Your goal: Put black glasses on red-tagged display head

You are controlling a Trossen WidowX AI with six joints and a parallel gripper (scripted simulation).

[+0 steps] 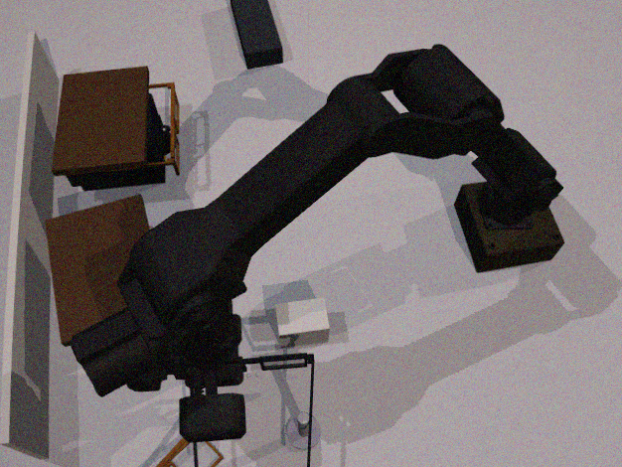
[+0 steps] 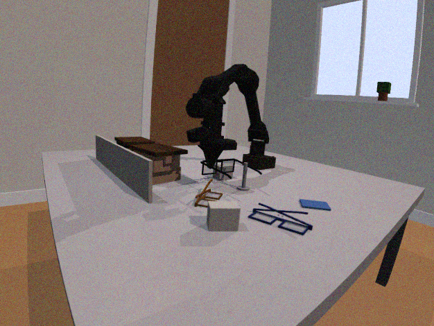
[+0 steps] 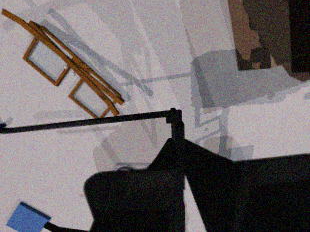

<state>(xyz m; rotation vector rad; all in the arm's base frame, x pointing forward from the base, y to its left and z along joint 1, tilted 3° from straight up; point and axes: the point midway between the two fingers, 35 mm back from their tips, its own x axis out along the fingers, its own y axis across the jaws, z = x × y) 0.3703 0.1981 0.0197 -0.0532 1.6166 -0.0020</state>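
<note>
Right now my gripper tip is 90 mm past the post stand, 70 mm to the right of it and 30 mm above it. Round my gripper tip: wall panel (260 mm ahead, 210 mm to the right); blue card (190 mm behind, 270 mm to the left, 50 mm below); peach head (110 mm ahead, 120 mm to the right).
</note>
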